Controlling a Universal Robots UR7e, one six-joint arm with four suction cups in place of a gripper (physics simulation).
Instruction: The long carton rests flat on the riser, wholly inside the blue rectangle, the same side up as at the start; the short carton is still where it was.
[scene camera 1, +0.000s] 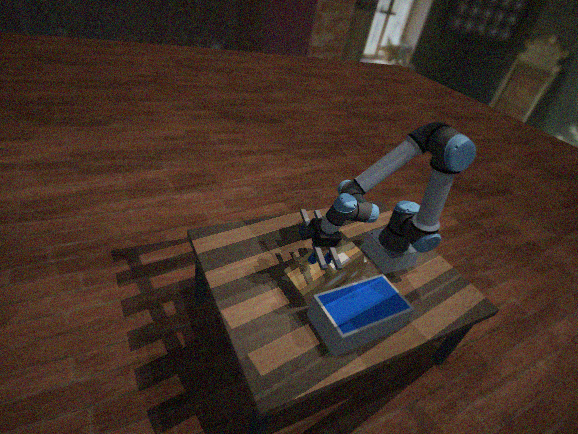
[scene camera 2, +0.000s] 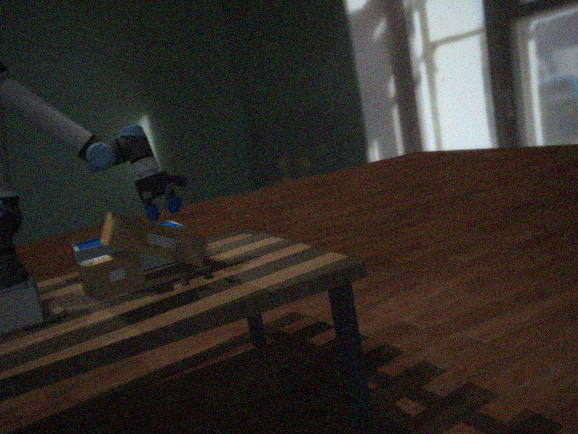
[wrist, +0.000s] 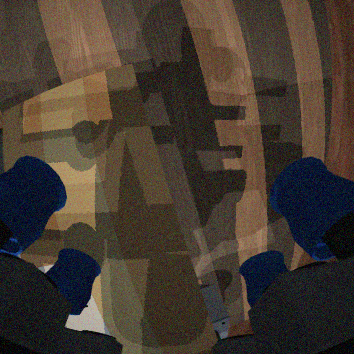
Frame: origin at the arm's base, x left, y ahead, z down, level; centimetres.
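Seen in the pictures: hand, tool point: (scene camera 2: 165, 214) (wrist: 166, 238); arm's base, link origin: (scene camera 1: 393, 242).
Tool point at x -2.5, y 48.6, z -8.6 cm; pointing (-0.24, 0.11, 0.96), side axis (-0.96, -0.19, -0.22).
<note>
Offsets run from my tool point to a thing's top centre. "pt": to the spot under its first point. Level surfaces: height alone.
Brown cartons lie close together beside the riser; dim light and overlap hide which is long or short. One carton (scene camera 2: 187, 248) (scene camera 1: 298, 280) has its face away from the arm's base. A second carton body @(dx +4.1, dy -19.2, dz +9.4 cm) (scene camera 2: 111, 280) with pale labels is nearer the base. Between them a brown part @(pt dx -1.7, dy -14.1, dz +2.1 cm) (scene camera 2: 122, 232) rises at a slant. Brown carton surface @(pt dx +5.4, dy +9.1, dz +9.0 cm) (wrist: 75, 107) fills the left of the wrist view. The grey riser @(dx +28.0, dy -8.1, dz +7.4 cm) (scene camera 1: 367, 332) has a blue rectangle @(dx +28.0, dy -8.1, dz +7.4 cm) (scene camera 1: 365, 305) (scene camera 2: 89, 244) on top, bearing no carton. My four-cup gripper (scene camera 1: 324, 242) (scene camera 2: 163, 209) (wrist: 170, 240) hangs above the cartons, apart from them, holding nothing.
The striped wooden table @(dz +19.4 cm) (scene camera 1: 270, 352) (scene camera 2: 300, 260) carries everything, including the arm's base plate (scene camera 1: 385, 255) beside the cartons. Shadows of the arm and gripper fall across the cartons and table. The table's edge shows at the right of the wrist view.
</note>
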